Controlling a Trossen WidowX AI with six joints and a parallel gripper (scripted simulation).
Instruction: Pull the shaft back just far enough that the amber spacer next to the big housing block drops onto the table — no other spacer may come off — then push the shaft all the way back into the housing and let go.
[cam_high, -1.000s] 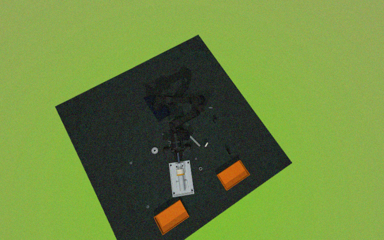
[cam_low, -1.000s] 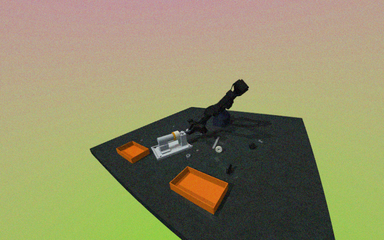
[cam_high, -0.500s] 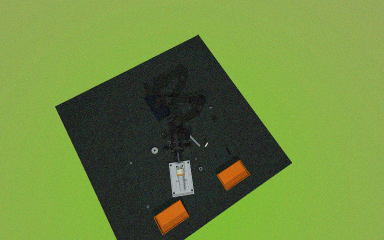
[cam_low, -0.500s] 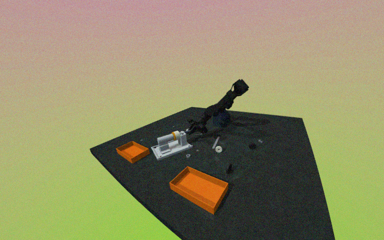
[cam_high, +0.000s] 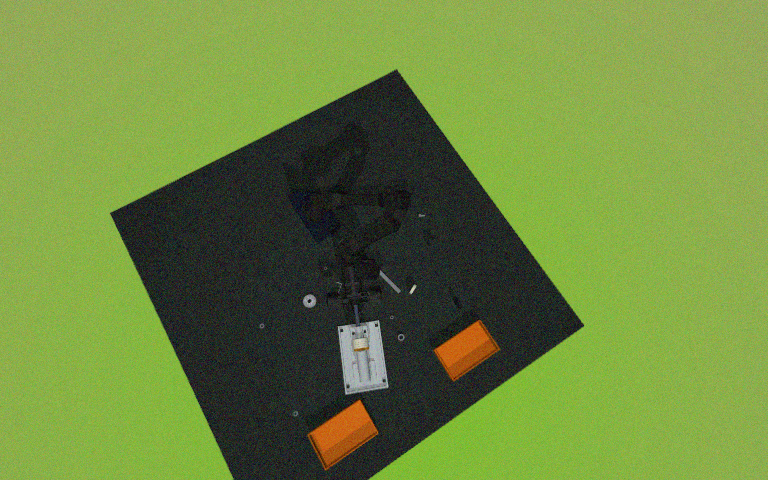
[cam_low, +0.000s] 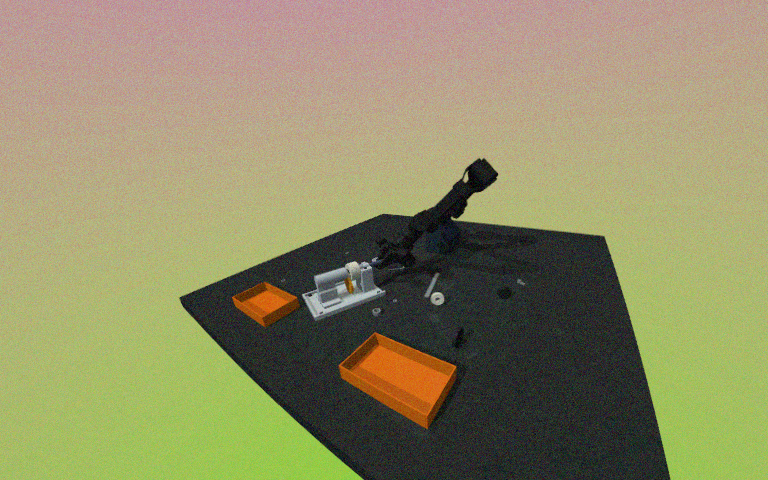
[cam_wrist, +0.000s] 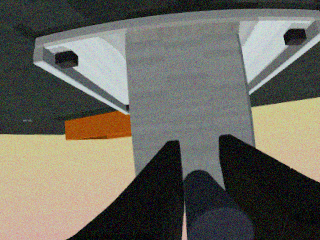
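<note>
Now: the dark shaft 3 cm ahead of my gripper tip, 1 cm to the right of it and 2 cm above it. Round my gripper tip: amber spacer 10 cm ahead, 4 cm to the right, 3 cm below; then baseplate 13 cm ahead, 5 cm to the right, 1 cm below; then grey bar 9 cm behind, 16 cm to the left, 6 cm below.
</note>
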